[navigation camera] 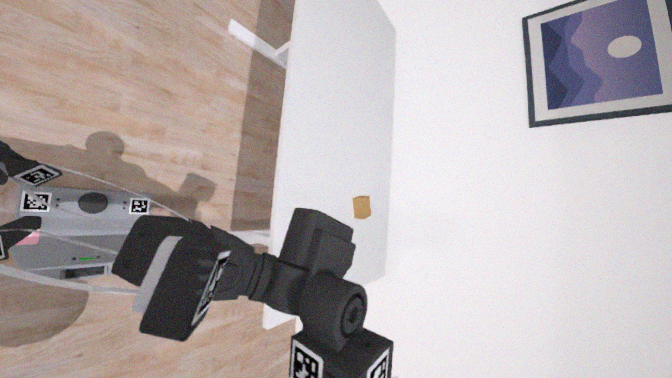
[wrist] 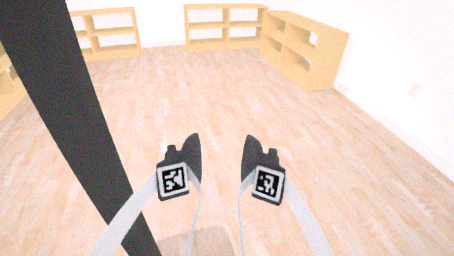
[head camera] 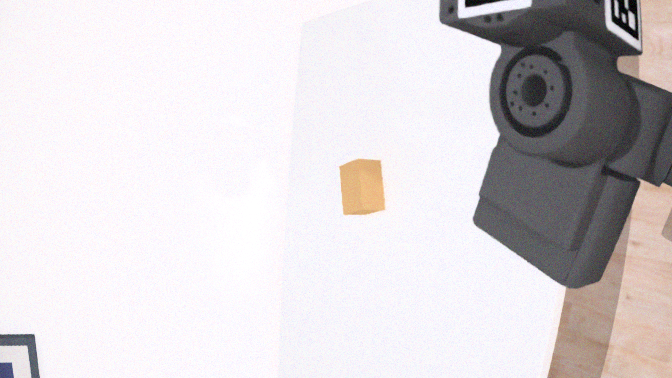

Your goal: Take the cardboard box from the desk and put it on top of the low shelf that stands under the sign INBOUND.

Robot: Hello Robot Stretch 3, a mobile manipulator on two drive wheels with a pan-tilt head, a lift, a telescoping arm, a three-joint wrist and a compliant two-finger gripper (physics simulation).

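Pixels of known places: gripper, fingertip midpoint: (wrist: 222, 151); robot's base, origin of the base link: (navigation camera: 94, 201).
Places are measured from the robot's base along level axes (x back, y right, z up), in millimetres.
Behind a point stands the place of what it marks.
The cardboard box (head camera: 362, 187) {y 774, x -58, z 766 mm} (navigation camera: 361, 207) {y 774, x -59, z 763 mm} is a small orange-brown block standing on the white desk (head camera: 425, 280) {y 640, x -197, z 720 mm} (navigation camera: 340, 100) {y 635, x -486, z 720 mm}, nearer the wall side. My gripper (wrist: 222, 151) {y -84, x -52, z 950 mm} is open, its two fingers apart with bare floor visible between them. In the navigation camera view the fingers of the gripper (navigation camera: 12, 202) are at the left, over my base and well away from the box. The wrist joints are at the desk's front edge, beside the box. The sign INBOUND does not show, so I cannot tell which shelf is the one named.
In the wrist view, low wooden shelves stand at the back left (wrist: 112, 52) {y -3236, x 631, z 79 mm}, at the back centre (wrist: 225, 45) {y -3163, x -1004, z 63 mm} and along the right wall (wrist: 325, 65) {y -1668, x -1627, z 285 mm}. A dark mast (wrist: 65, 100) {y -116, x 61, z 1000 mm} crosses the left side. A framed picture (navigation camera: 537, 85) {y 1173, x -640, z 1387 mm} hangs on the wall behind the desk.
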